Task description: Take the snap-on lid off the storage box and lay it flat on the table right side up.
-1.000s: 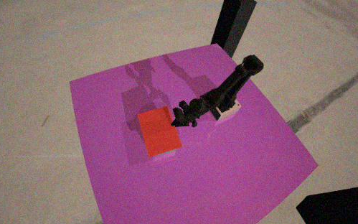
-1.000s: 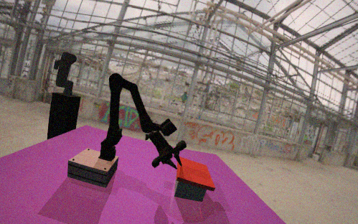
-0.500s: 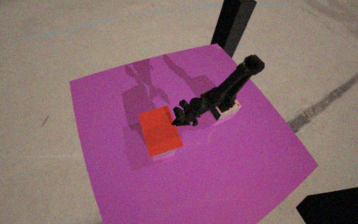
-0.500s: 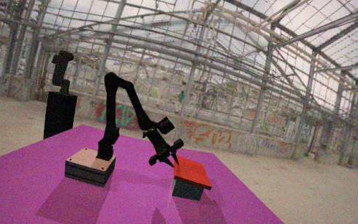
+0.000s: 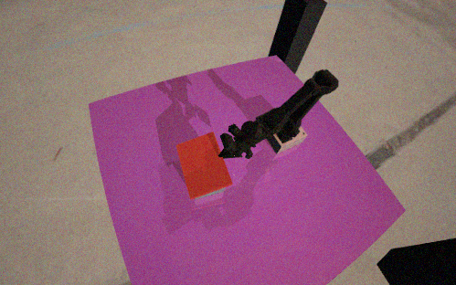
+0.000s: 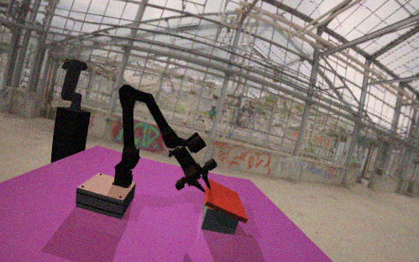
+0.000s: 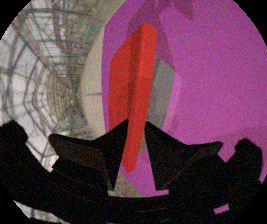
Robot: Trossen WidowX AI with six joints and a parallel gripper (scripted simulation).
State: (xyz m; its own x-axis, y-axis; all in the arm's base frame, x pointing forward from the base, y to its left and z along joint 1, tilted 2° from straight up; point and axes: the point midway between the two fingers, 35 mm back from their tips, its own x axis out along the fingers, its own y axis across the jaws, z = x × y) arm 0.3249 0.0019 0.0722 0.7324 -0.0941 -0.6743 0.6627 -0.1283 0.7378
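Right now the lid is 8 cm ahead of my gripper tip, 2 cm below it and 1 cm to the right of it. Also, from my gripper tip: storage box (8 cm below, 7 cm ahead, 1 cm to the right).
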